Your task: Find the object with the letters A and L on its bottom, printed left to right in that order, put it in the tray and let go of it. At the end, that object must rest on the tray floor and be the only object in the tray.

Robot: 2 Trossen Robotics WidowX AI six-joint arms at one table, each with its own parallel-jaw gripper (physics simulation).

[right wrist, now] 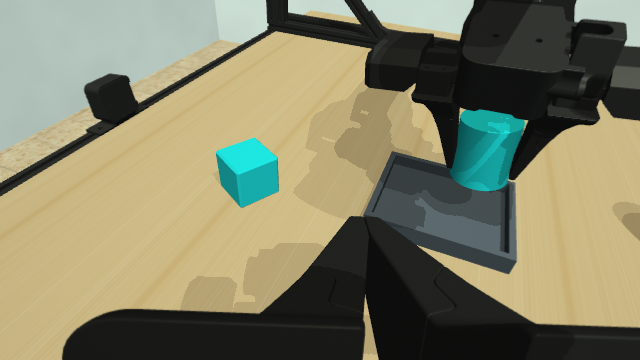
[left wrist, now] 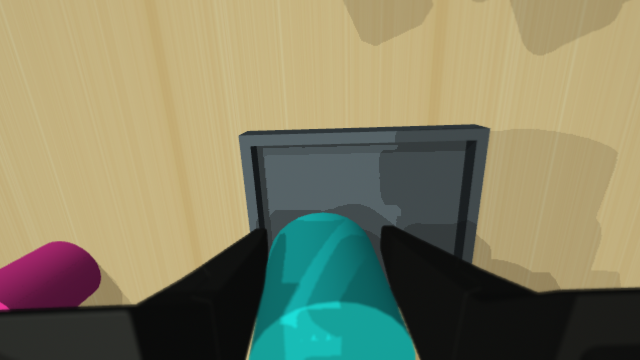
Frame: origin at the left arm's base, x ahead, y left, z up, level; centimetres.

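Seen in the pictures: left gripper, between the fingertips: [right wrist: 479, 171] [left wrist: 324, 237]; right gripper, between the fingertips: [right wrist: 362, 230].
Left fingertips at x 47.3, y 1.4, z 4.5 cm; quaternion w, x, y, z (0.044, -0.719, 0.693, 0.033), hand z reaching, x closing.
Pixels of each thing's top centre, then the offset from my left fingertips to it. "pt": a spot on its surface instead.
- teal cylinder, centre of its top: [right wrist: 497, 117] dx -2.2, dy -0.2, dz +4.0 cm
- grey tray, centre of its top: [left wrist: 360, 228] [right wrist: 444, 197] dx -2.2, dy -2.0, dz -5.5 cm
- cyan cube, centre of its top: [right wrist: 246, 153] dx +4.4, dy -20.4, dz -2.8 cm
- magenta cylinder, a spot on its surface: [left wrist: 55, 275] pt dx -6.4, dy +16.8, dz -4.7 cm
A teal cylinder [left wrist: 325, 280] [right wrist: 484, 155] is held upright between the fingers of my left gripper [left wrist: 324, 237] [right wrist: 479, 171]. It hangs over the far part of the grey tray [left wrist: 245, 170] [right wrist: 462, 252] in the right wrist view, its lower end above the tray floor. Its bottom faces down and shows in neither view, so no letters can be read. No object shows on the visible part of the tray floor. My right gripper [right wrist: 362, 230] is shut and empty, with its tips in front of the tray's near left corner in its own view.
A cyan cube [right wrist: 247, 172] stands on the table left of the tray in the right wrist view. A magenta cylinder [left wrist: 55, 275] lies at the lower left in the left wrist view. A black frame rail [right wrist: 200, 72] runs along the table edge.
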